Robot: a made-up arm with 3 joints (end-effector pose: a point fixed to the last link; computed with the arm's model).
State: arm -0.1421 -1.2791 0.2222
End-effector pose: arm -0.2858 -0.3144 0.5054 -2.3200 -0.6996 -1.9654
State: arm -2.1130 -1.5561 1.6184
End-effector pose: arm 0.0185 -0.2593 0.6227 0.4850 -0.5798 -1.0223
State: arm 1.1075 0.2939 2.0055
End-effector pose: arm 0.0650 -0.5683 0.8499 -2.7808 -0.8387 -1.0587
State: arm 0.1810 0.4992 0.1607
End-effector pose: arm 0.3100 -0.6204 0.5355 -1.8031 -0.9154 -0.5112
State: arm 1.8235 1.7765 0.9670
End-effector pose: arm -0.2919 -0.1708 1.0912 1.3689 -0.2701 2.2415
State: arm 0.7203 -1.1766 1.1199
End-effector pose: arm -0.2048 -0.3722 0.4242 -2.3274 -0.0101 -1.9808
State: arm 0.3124 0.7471 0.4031
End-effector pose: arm 0.3771 -0.5613 0.6373 -2.1616 -1.0127 -0.1155
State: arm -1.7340 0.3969 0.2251
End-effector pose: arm -0.1889 -0.6344 0.1667 -2.8029 0.8603 -0.5756
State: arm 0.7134 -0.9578 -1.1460
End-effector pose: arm -0.1011 -0.4883 0.3375 0.0070 -0.0607 -2.6193
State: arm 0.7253 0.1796 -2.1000
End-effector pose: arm 0.2683 -0.6100 0.6789 1.3779 -0.2546 -1.6869
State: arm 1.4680 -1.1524 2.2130
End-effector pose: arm -0.1033 -0.4351 0.4256 -2.4857 0.5746 -1.5503
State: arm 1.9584 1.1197 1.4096
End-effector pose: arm -0.3410 -0.3940 1.0183 0.4299 -0.7814 2.6636
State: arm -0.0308 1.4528 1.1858
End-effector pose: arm 0.5202 -0.2869 0.5386 -2.9912 -0.4126 0.7137
